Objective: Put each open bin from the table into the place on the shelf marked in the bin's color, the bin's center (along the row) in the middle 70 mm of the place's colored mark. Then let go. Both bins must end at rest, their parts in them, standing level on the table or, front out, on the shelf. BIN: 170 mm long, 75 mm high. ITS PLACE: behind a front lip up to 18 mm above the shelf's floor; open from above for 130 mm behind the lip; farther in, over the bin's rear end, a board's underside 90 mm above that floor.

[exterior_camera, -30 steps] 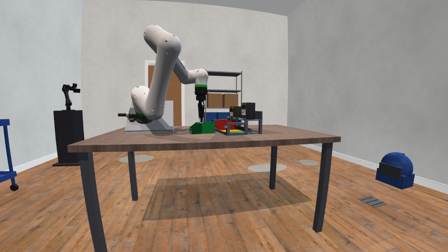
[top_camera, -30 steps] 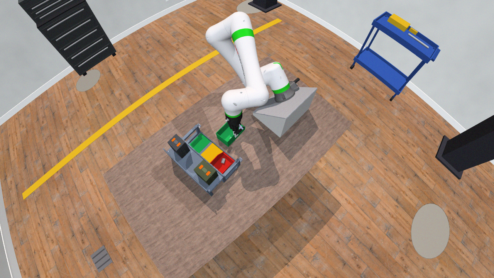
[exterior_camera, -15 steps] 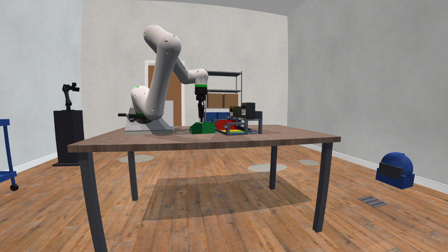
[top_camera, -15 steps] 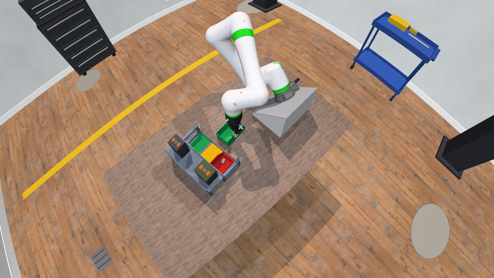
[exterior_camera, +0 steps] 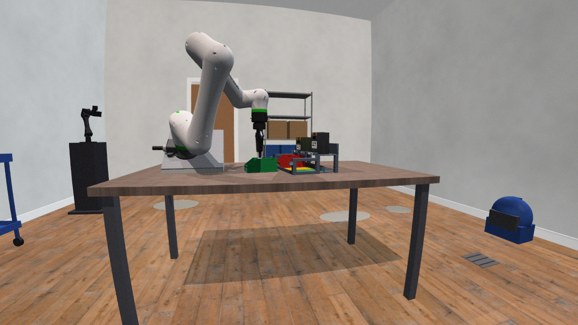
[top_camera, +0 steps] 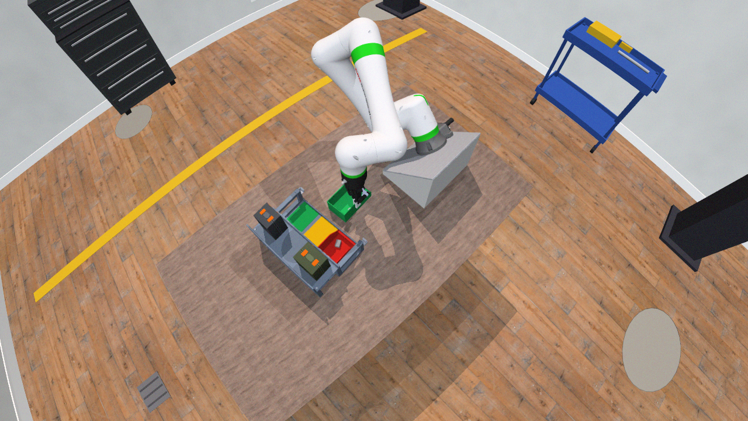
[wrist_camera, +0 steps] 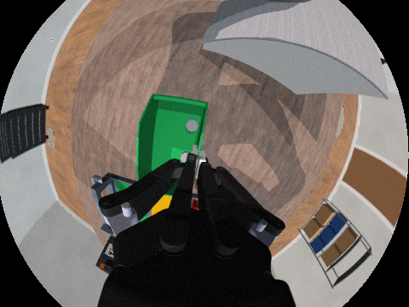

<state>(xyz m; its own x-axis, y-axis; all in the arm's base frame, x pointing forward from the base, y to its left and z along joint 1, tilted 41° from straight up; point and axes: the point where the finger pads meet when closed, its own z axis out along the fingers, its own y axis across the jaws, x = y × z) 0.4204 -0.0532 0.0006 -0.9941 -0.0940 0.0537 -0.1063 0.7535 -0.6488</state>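
My gripper is now 5 cm to the left of the green bin and 4 cm above it. The rest, counted from my hand: red bin (21 cm ahead, 9 cm to the left, 3 cm below).
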